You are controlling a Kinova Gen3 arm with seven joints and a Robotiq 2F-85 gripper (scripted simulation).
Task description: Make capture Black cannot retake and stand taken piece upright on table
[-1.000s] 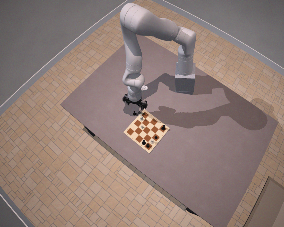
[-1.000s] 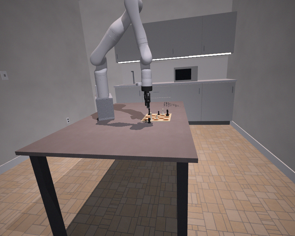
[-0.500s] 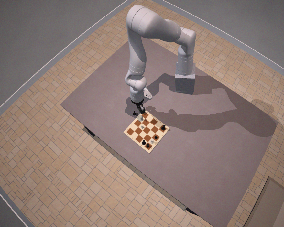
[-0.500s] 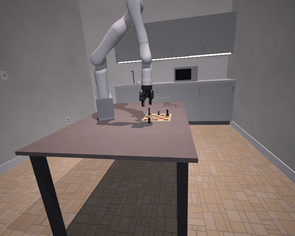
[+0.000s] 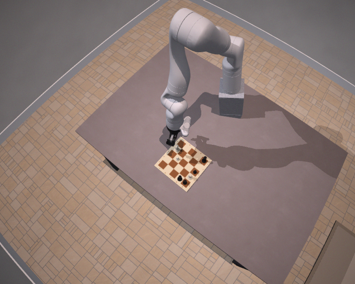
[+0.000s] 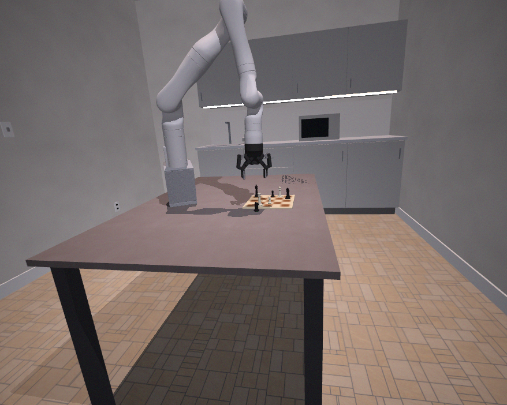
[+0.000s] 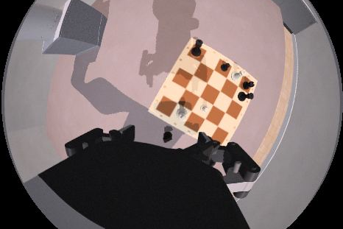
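Right now my hand is 6 cm short of the chessboard, 9 cm to the right of it and 14 cm above it. Also, from my hand: black pawn: 8 cm ahead, 16 cm to the left, 12 cm below.
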